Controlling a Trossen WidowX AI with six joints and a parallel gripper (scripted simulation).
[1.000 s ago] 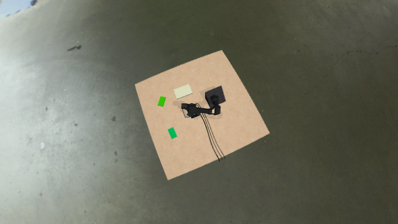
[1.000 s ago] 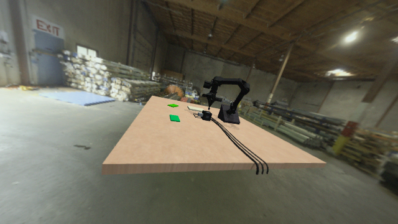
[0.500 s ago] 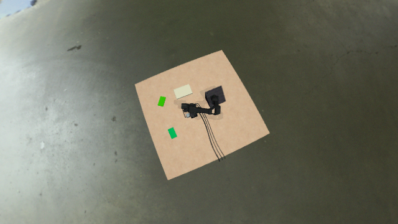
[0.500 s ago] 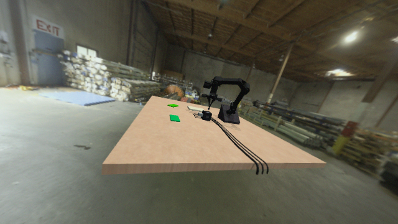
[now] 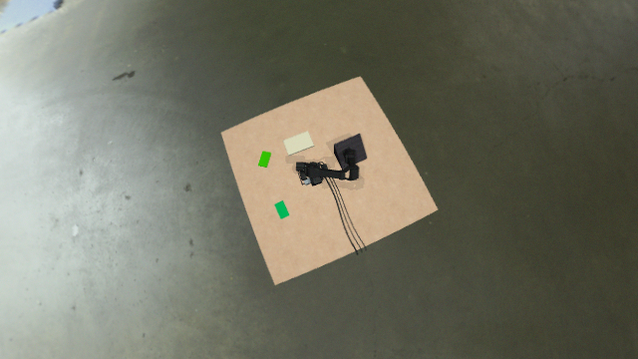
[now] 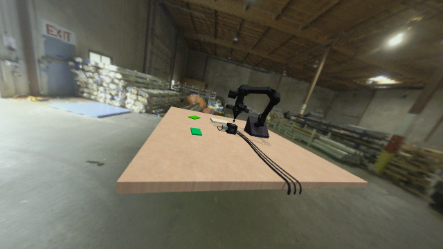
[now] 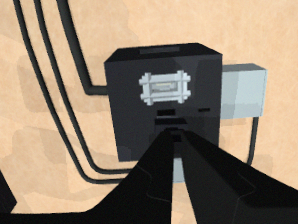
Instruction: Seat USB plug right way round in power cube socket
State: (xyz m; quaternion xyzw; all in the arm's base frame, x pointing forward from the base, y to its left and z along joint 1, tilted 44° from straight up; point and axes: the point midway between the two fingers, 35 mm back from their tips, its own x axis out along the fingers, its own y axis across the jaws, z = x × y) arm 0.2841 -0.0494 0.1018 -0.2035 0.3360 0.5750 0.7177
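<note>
My gripper tip is now 20 mm above the USB plug. The rest, counted from my gripper tip: cream card: 40 mm behind, 330 mm to the right, 120 mm below; then USB socket: 10 mm to the left, 60 mm below.
</note>
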